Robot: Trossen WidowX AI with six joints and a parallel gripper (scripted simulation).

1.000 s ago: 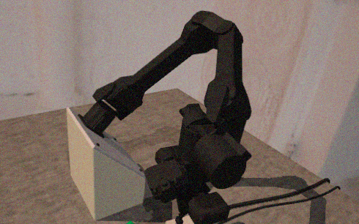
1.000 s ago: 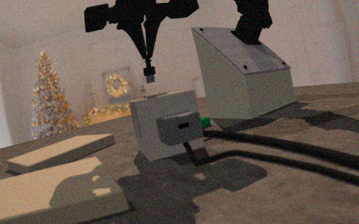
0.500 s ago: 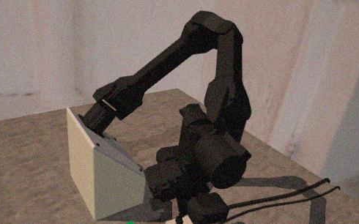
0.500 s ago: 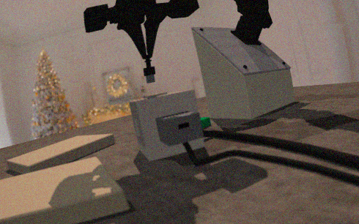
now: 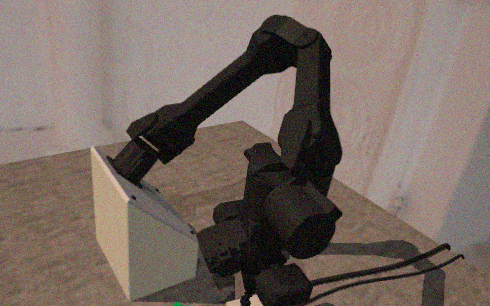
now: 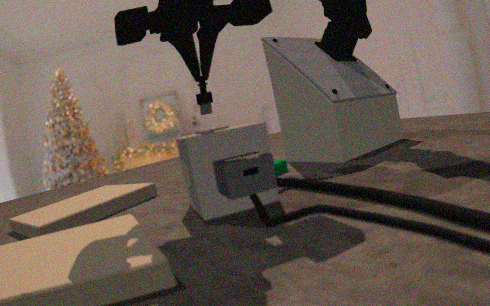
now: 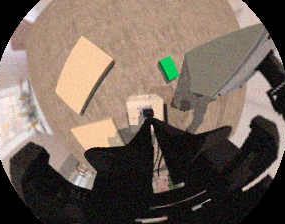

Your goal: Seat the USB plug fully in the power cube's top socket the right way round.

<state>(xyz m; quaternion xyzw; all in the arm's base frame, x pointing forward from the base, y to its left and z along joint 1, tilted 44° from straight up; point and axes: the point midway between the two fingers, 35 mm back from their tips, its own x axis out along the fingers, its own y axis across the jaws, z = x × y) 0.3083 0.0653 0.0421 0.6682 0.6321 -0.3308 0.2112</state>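
Now: gripper tip 20 mm above the black USB plug. The rest, counted from my gripper tip: green block 100 mm behind, 70 mm to the right, 130 mm below.
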